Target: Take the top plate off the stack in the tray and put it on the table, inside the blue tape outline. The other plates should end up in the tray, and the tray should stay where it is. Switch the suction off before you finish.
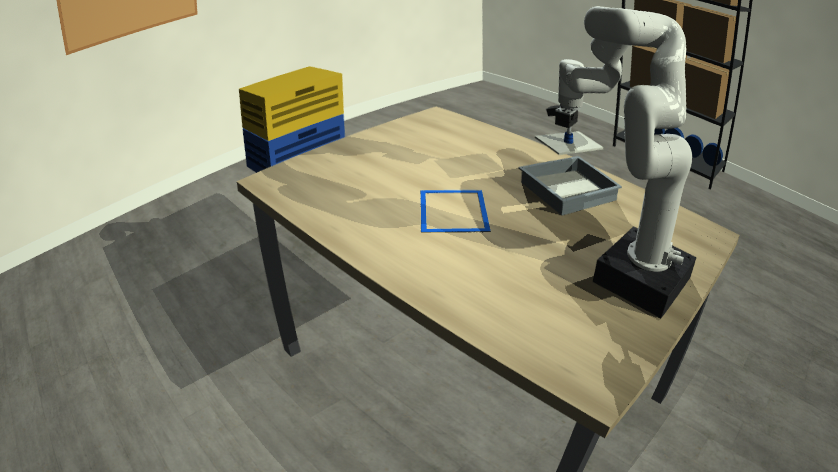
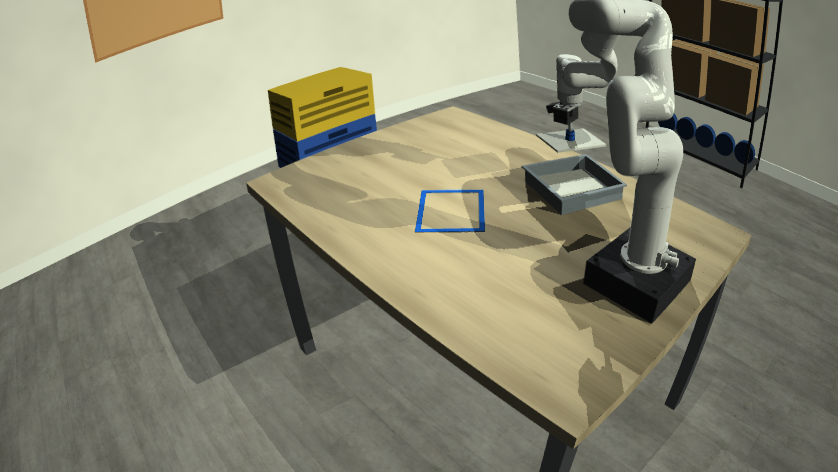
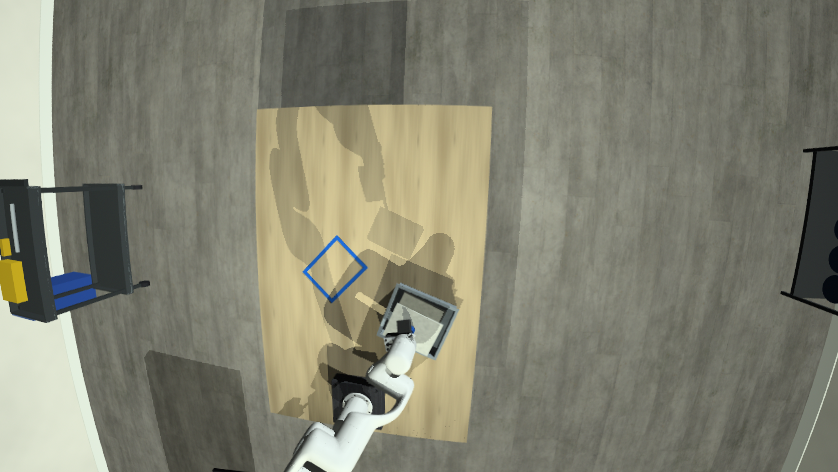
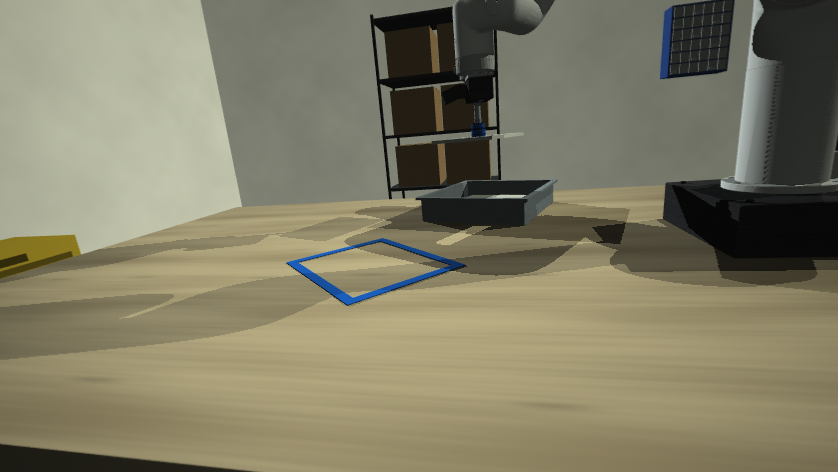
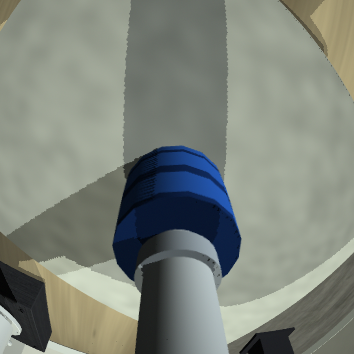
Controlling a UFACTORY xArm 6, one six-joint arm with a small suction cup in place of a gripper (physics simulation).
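Where they show: hand, tool point: [image 1: 568, 144] [image 2: 570, 142] [image 4: 479, 141] [image 5: 173, 180]; arm's base, link origin: [image 1: 649, 256] [image 2: 644, 257] [image 3: 357, 405] [image 4: 778, 186].
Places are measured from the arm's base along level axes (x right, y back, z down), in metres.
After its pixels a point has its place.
My suction cup [image 1: 568, 138] [image 2: 570, 135] [image 4: 478, 129] [image 5: 177, 185] is blue and is shut on a pale square plate [image 1: 588, 144] {x 0.322, y -0.304, z -0.095 m} [image 2: 588, 141] {x 0.317, y -0.311, z -0.095 m} [image 3: 426, 335] {x 0.346, y -0.336, z -0.095 m} [image 4: 454, 140] {x 0.235, y -0.417, z -0.092 m} [image 5: 285, 120] {x 0.324, y -0.389, z -0.094 m}, held roughly level in the air above the grey tray [image 1: 591, 204] {x 0.244, y -0.250, z 0.054 m} [image 2: 592, 203] {x 0.238, y -0.253, z 0.052 m} [image 3: 428, 296] {x 0.349, y -0.430, z 0.048 m} [image 4: 475, 211] {x 0.190, y -0.389, z 0.040 m}. The held plate is clear of the tray walls. Another pale plate [image 1: 575, 187] {x 0.289, y -0.323, z 0.041 m} [image 2: 577, 186] {x 0.283, y -0.326, z 0.041 m} lies in the tray; how many are stacked there I cannot tell. The blue tape outline [image 1: 455, 230] {x -0.090, y -0.507, z 0.063 m} [image 2: 449, 230] {x -0.090, y -0.507, z 0.062 m} [image 3: 351, 252] {x 0.078, y -0.627, z 0.063 m} [image 4: 321, 282] {x -0.069, y -0.620, z 0.062 m} lies flat on the table, beside the tray.
The arm's black base [image 1: 639, 281] {x -0.113, y 0.003, z 0.000 m} [image 2: 633, 287] {x -0.116, y 0.017, z 0.002 m} stands on the wooden table [image 1: 469, 293] {x -0.283, y -0.347, z 0.064 m} [image 2: 469, 293] {x -0.260, y -0.318, z 0.064 m} near the tray. The tray's raised walls surround the plate inside. Yellow and blue crates [image 1: 304, 105] [image 2: 334, 105] and a shelf rack stand beyond the table. Arm shadows cross the table.
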